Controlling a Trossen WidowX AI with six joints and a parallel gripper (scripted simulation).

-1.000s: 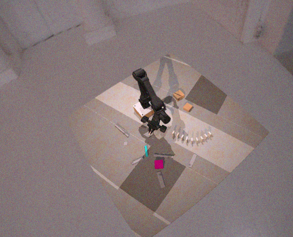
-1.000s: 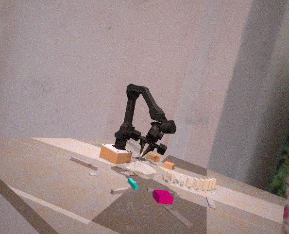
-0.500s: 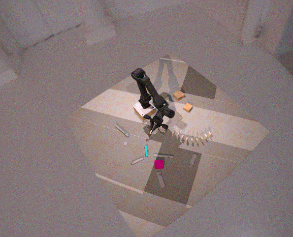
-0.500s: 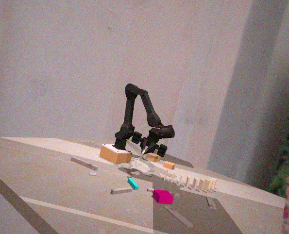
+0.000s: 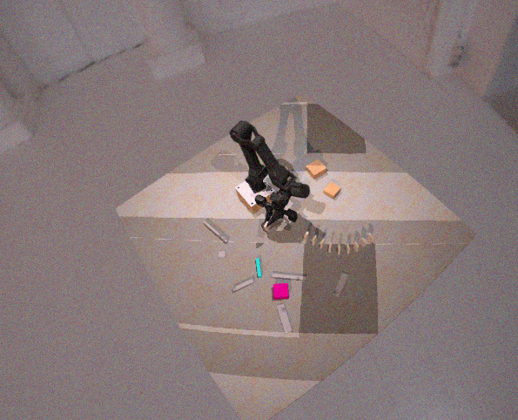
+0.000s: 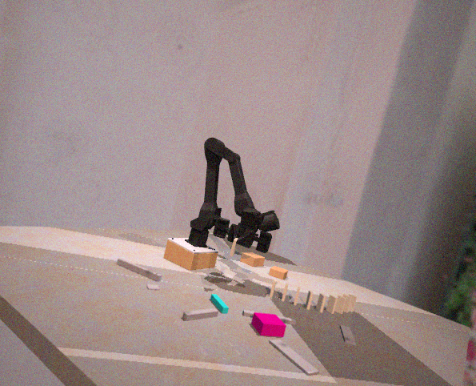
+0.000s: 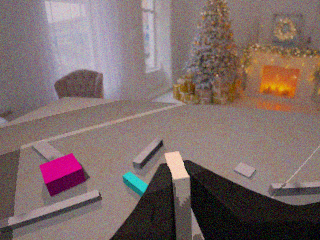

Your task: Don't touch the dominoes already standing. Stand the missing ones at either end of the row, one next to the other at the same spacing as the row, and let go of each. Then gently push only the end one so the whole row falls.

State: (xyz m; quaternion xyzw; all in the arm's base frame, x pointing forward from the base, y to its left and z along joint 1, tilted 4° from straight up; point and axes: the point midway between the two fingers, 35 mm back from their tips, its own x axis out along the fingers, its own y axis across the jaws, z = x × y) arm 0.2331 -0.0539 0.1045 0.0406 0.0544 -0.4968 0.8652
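My gripper tip is 8 cm short of the teal bar, 10 cm to the left of it and 15 cm above it. Round my gripper tip: magenta block 23 cm ahead, 7 cm to the right, 14 cm below.
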